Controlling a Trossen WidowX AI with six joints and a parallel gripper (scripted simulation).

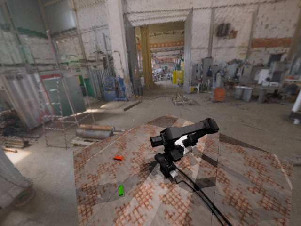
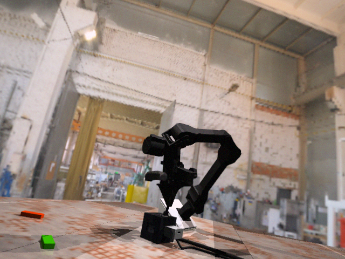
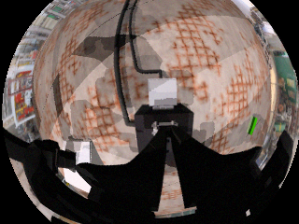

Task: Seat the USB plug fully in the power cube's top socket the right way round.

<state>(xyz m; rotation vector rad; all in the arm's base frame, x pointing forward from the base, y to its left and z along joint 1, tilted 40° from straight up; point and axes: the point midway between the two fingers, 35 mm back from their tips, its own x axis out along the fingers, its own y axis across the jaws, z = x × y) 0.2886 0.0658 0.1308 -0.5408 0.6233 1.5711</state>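
Now: gripper tip 20 mm above the usb plug and 10 mm to the left of it. Also, from my gripper tip: green block (320 mm ahead, 100 mm below, 70 mm to the right); then usb socket (40 mm below, 10 mm to the right); then orange block (340 mm to the right, 270 mm ahead, 100 mm below).
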